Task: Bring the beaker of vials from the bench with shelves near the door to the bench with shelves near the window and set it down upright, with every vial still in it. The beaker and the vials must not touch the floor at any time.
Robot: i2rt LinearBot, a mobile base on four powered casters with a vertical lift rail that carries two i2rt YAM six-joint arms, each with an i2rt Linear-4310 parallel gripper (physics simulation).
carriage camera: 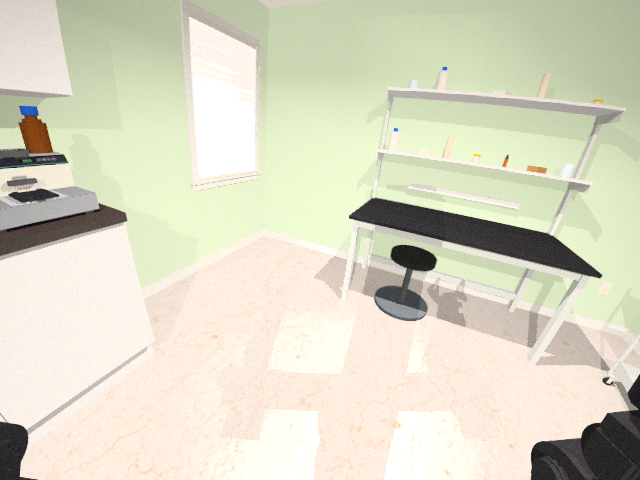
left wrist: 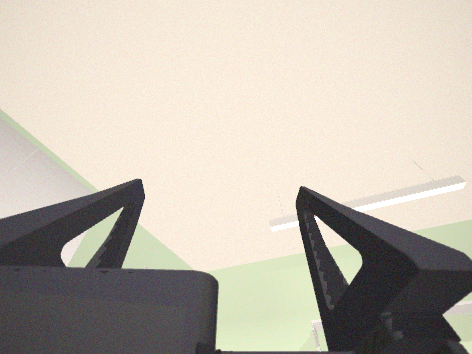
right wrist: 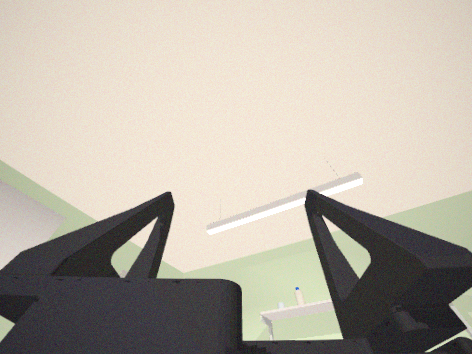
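Observation:
A bench with shelves (carriage camera: 465, 227) stands against the far wall at the right of the carriage view, with a black top and two white shelves above it; a window is on the wall to its left. No beaker of vials shows on its black top. Small bottles and jars stand on its shelves. My left gripper (left wrist: 222, 191) is open and empty, pointing up toward the ceiling. My right gripper (right wrist: 238, 197) is open and empty, also pointing up. The top shelf with a blue-capped bottle (right wrist: 299, 297) shows low in the right wrist view.
A black round stool (carriage camera: 413, 257) stands at the bench's front. A white cabinet (carriage camera: 72, 320) with a dark top, carrying a machine and a brown bottle (carriage camera: 36, 135), is at the left. Part of a white cart (carriage camera: 624, 356) shows at the right edge. A ceiling lamp (left wrist: 415, 195) (right wrist: 260, 215) hangs overhead.

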